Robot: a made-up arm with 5 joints.
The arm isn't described. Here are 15 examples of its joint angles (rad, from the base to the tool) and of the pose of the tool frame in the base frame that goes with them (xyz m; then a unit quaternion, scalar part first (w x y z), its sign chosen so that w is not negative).
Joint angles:
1: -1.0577 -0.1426 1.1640 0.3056 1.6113
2: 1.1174 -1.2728 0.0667 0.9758 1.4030
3: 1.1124 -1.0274 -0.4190 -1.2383 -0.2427
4: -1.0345 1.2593 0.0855 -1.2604 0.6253
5: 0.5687 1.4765 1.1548 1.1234 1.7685
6: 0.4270 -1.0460 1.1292 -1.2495 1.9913
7: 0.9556 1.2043 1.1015 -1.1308 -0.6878
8: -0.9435 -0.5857 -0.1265 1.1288 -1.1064
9: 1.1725 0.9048 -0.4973 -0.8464 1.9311
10: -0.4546 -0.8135 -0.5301 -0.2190 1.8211
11: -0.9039 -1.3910 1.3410 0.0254 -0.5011
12: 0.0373 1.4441 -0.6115 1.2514 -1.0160
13: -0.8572 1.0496 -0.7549 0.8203 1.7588
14: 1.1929 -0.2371 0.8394 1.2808 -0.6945
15: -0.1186 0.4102 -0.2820 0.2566 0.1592
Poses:
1: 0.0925 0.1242 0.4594 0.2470 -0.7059 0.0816 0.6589
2: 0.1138 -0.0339 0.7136 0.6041 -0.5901 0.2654 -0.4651
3: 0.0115 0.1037 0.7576 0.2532 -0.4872 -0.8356 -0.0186
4: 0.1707 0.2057 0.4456 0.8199 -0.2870 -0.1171 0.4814
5: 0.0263 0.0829 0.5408 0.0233 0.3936 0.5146 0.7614
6: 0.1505 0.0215 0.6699 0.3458 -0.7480 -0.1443 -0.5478
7: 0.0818 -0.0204 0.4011 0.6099 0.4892 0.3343 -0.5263
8: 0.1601 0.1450 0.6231 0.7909 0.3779 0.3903 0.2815
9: 0.1945 -0.2088 0.5615 0.3636 -0.7371 0.3409 -0.4564
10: 0.0604 0.0563 0.8091 0.5496 -0.4490 -0.5472 -0.4438
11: 0.1509 0.1158 0.5612 0.8701 0.2282 0.0976 0.4258
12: 0.1601 0.0145 0.3745 0.4329 0.2594 0.7497 -0.4281
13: 0.2058 0.2308 0.4382 0.3227 -0.7348 0.0351 0.5956
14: 0.0688 -0.0208 0.4875 0.3033 0.5927 0.5164 -0.5385
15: 0.3231 0.0498 0.5509 0.9758 -0.0892 0.1856 0.0732
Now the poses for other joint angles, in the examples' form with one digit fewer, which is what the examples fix.
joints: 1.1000 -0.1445 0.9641 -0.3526 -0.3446
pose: 0.124 -0.121 0.504 0.796 0.261 0.107 -0.535
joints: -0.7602 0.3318 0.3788 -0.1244 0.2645
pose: 0.224 0.170 0.495 0.867 -0.223 0.219 0.387
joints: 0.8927 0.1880 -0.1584 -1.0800 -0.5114
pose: 0.189 -0.150 0.676 0.810 -0.012 -0.532 -0.247
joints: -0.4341 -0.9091 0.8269 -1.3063 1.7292
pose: 0.119 0.081 0.700 0.592 -0.482 -0.531 -0.368
